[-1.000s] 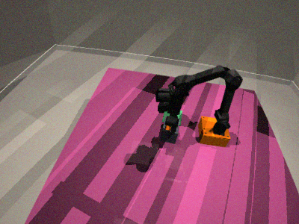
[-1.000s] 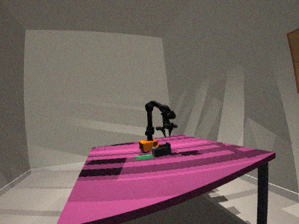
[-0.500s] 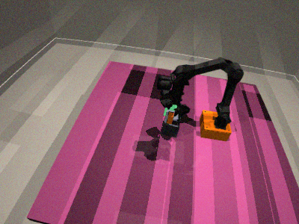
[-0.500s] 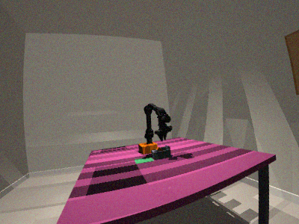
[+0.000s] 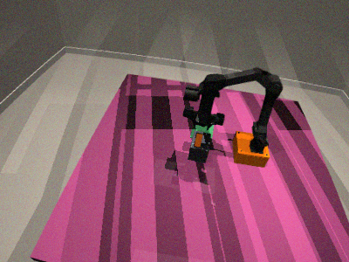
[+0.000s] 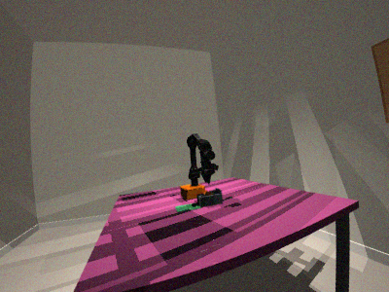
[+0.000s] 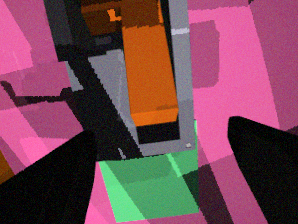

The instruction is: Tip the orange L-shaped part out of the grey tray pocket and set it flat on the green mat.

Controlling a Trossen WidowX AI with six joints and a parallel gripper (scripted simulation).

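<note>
Now: the orange l-shaped part 20 mm behind my gripper tip, 30 mm to the left of it and 100 mm below it. Also, from my gripper tip: green mat 20 mm behind, 150 mm to the right, 160 mm below.
</note>
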